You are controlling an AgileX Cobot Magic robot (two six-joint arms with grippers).
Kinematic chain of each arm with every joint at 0, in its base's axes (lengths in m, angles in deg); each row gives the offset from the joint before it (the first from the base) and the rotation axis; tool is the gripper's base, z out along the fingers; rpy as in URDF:
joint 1: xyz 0 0 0.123 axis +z
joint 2: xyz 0 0 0 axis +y
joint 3: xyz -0.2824 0 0.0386 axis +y
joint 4: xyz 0.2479 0 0.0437 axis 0.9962 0 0.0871
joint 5: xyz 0 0 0 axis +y
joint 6: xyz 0.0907 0 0.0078 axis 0.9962 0 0.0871
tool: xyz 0 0 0 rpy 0 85 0
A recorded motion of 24 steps. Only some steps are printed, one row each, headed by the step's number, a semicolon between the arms.
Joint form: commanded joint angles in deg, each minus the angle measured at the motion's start. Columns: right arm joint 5, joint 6, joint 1, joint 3, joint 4, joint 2; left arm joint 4, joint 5, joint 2, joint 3, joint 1, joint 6.
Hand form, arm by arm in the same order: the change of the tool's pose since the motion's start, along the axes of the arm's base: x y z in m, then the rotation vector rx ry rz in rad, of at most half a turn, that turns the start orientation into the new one. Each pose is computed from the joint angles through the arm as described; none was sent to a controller.
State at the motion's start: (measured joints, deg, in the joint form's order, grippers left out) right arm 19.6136 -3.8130 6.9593 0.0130 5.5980 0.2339; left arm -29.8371 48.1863 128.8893 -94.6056 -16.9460 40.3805
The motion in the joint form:
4: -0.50 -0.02 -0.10 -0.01 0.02 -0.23; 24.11 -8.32 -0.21 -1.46 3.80 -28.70
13: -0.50 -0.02 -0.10 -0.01 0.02 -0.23; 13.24 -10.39 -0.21 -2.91 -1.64 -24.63
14: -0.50 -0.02 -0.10 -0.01 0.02 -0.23; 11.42 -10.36 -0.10 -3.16 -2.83 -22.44
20: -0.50 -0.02 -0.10 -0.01 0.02 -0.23; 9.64 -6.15 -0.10 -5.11 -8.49 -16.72
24: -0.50 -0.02 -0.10 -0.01 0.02 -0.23; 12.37 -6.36 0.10 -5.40 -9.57 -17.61
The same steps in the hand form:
4: 0.0000 -0.0002 0.0010 0.0016 -0.0128 -0.0025; 0.0292 0.0532 0.0046 0.2042 -0.1146 0.3678
13: 0.0000 -0.0002 0.0010 0.0016 -0.0128 -0.0025; 0.0210 -0.0022 0.0147 0.0464 -0.1220 0.3115
14: 0.0000 -0.0002 0.0010 0.0016 -0.0128 -0.0025; 0.0178 -0.0135 0.0154 0.0297 -0.1254 0.2722
20: 0.0000 -0.0002 0.0010 0.0016 -0.0128 -0.0025; -0.0037 -0.0599 0.0228 0.0290 -0.1179 0.0768
24: 0.0000 -0.0002 0.0010 0.0016 -0.0128 -0.0025; -0.0060 -0.0658 0.0218 0.0598 -0.1374 0.0517

